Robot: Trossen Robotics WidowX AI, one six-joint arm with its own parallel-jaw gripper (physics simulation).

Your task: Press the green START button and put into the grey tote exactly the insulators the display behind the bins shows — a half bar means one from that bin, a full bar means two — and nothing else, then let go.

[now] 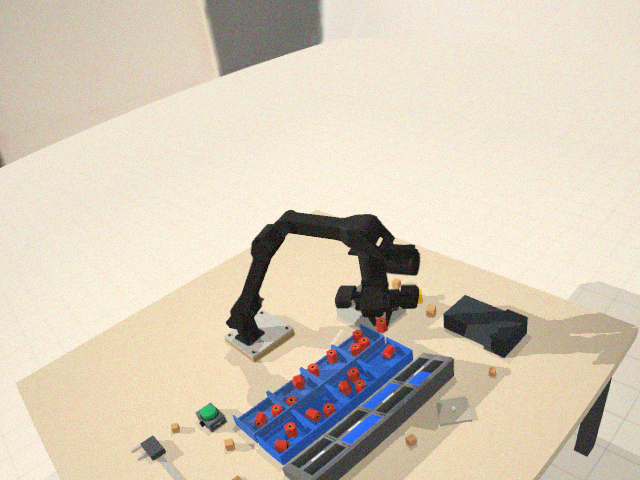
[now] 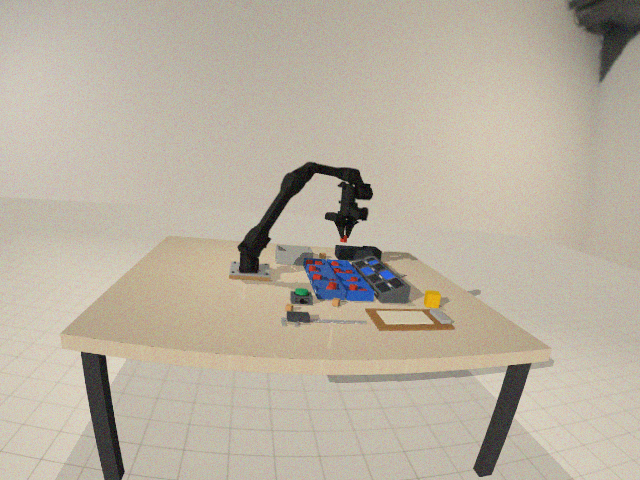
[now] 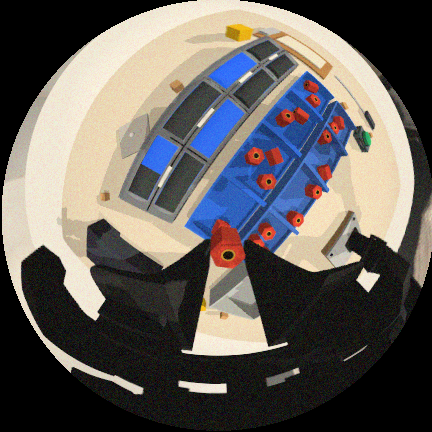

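Pixels of known places: gripper, between the fingertips: (image 1: 381, 325) (image 2: 344, 238) (image 3: 226, 244); arm's base, origin of its link: (image 1: 249, 335) (image 2: 248, 270) (image 3: 352, 239).
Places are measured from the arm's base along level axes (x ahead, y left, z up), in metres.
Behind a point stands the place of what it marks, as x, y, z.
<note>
My gripper (image 1: 381, 320) {0.385, 0.125, 0.116} (image 2: 343, 236) {0.385, 0.125, 0.116} (image 3: 226, 244) {0.385, 0.125, 0.116} is shut on a red insulator (image 1: 381, 325) {0.391, 0.119, 0.123} (image 2: 343, 239) {0.379, 0.117, 0.111} (image 3: 227, 247) {0.386, 0.123, 0.126}, held in the air above the far end of the blue bins (image 1: 407, 356) {0.425, 0.161, 0.005} (image 2: 361, 296) (image 3: 217, 206) {0.391, 0.129, -0.016}. Another red insulator (image 1: 388, 351) {0.374, 0.150, 0.007} lies in the end bin nearest the display's half bar. The grey tote (image 2: 292, 254) {0.196, 0.211, 0.020} (image 3: 232, 295) {0.230, 0.319, -0.016} is beyond that end; its inside is mostly hidden. The display (image 1: 448, 369) {0.545, 0.164, 0.016} (image 2: 395, 296) {0.460, -0.269, 0.001} (image 3: 171, 216) {0.453, 0.180, 0.005} shows one half bar (image 1: 422, 378) {0.522, 0.091, 0.038} (image 3: 160, 152) {0.503, 0.092, 0.038} and two full bars (image 1: 361, 428) {0.501, -0.102, 0.040} (image 3: 218, 128) {0.453, 0.022, 0.023}. The green START button (image 1: 208, 411) {0.154, -0.265, 0.017} (image 2: 301, 292) {0.144, -0.282, 0.014} (image 3: 367, 138) {0.154, -0.254, 0.017} stands beside the bins' opposite end.
A dark block (image 1: 483, 325) {0.546, 0.331, 0.030} (image 2: 357, 252) {0.512, 0.314, 0.020} (image 3: 120, 247) {0.534, 0.313, 0.009} stands near the display's far end. A thin grey plate (image 1: 454, 410) {0.613, 0.085, -0.015} (image 3: 134, 135) {0.604, 0.086, -0.016} lies behind the display. A yellow cube (image 2: 432, 299) {0.575, -0.321, 0.006} (image 3: 239, 32), a clipboard (image 2: 374, 320) {0.328, -0.435, -0.017}, a caliper (image 1: 152, 447) {0.116, -0.424, -0.003} (image 2: 298, 316) {0.107, -0.442, -0.003} and small wooden cubes lie about.
</note>
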